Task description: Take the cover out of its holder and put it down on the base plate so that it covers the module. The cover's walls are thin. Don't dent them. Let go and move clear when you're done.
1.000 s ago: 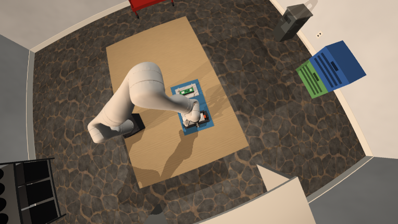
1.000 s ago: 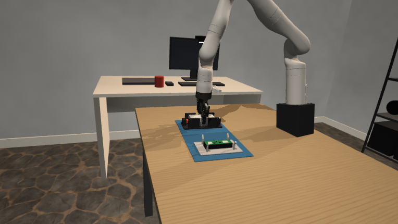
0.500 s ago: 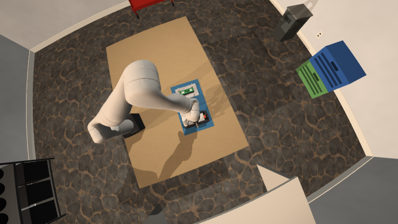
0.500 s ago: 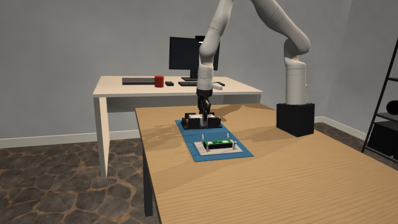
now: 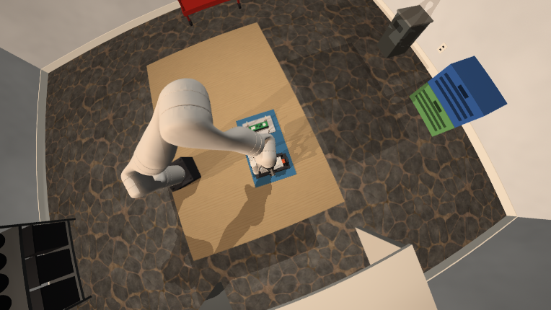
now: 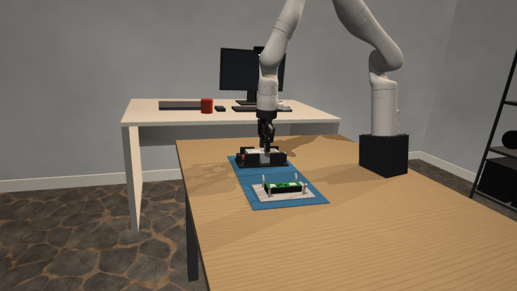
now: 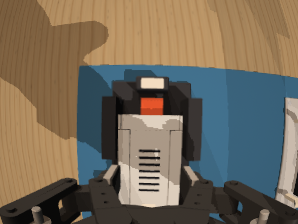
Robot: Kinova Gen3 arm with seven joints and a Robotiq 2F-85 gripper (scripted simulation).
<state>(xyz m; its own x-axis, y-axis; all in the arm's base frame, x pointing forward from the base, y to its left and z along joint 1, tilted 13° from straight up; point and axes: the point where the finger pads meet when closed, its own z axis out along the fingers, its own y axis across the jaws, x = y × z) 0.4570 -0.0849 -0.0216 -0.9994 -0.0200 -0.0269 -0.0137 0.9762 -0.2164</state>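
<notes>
Right now the cover is 1 cm ahead of my hand and 4 cm below it.
</notes>
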